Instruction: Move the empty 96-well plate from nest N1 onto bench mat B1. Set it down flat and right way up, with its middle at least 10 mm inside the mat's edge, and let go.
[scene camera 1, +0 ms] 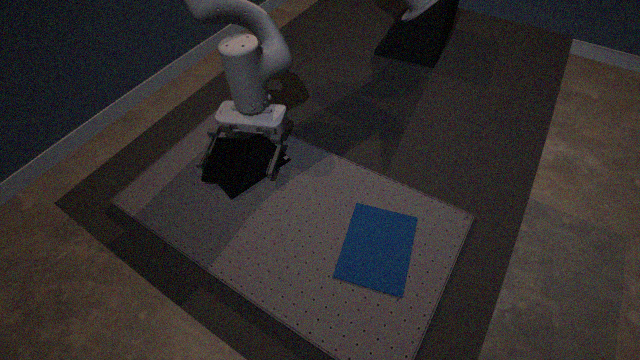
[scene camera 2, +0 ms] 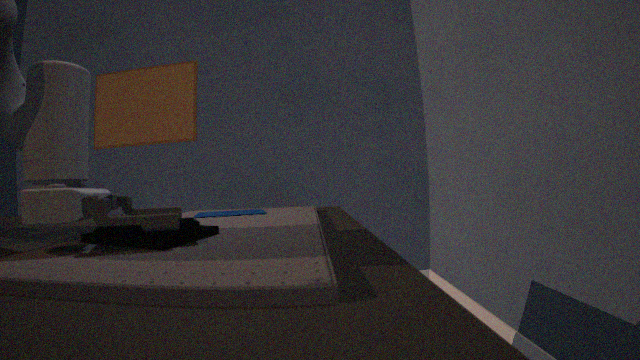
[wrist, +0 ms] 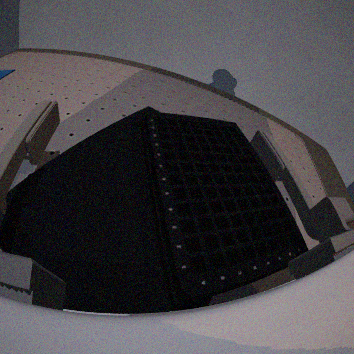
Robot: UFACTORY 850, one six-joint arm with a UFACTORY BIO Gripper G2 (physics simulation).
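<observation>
The 96-well plate (wrist: 225, 190) is black, its well grid facing up in the wrist view, with small pale marks along two sides. A plain black surface adjoins it on the left. In the scene views plate and nest N1 merge into one dark shape (scene camera 1: 240, 162) (scene camera 2: 150, 237); their boundary is too dark to tell. My gripper (scene camera 1: 237, 171) (scene camera 2: 172, 218) (wrist: 157, 124) is open, its fingers wide apart on either side of the dark shape, holding nothing. Bench mat B1 (scene camera 1: 380, 250) (scene camera 2: 231, 214) (wrist: 6, 73) is a flat blue rectangle, away from the gripper.
The pale perforated board (scene camera 1: 280, 250) (scene camera 2: 280, 272) (wrist: 100, 90) carries the dark shape and the mat, on a dark table top (scene camera 1: 475, 125) (scene camera 2: 200, 330). The arm's shadow crosses the board. A black block (scene camera 1: 417, 40) stands at the back. An orange panel (scene camera 2: 146, 105) is on the wall.
</observation>
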